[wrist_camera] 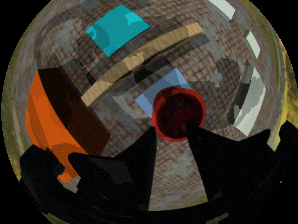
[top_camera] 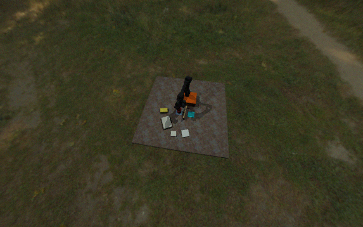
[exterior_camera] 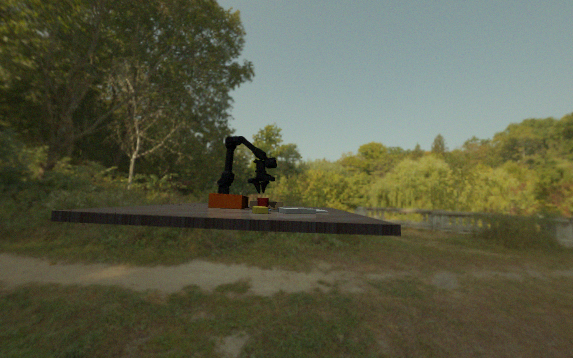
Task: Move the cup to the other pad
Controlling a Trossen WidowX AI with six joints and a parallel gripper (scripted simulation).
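Right now my gripper tip is 60 mm above the red cup, 20 mm to the left of it and 20 mm short of it. Also, from my gripper tip: light blue pad (110 mm below, 20 mm to the right, 20 mm ahead); wooden stick (90 mm below, 80 mm to the left, 30 mm ahead); cyan pad (170 mm to the left, 110 mm below, 40 mm ahead).
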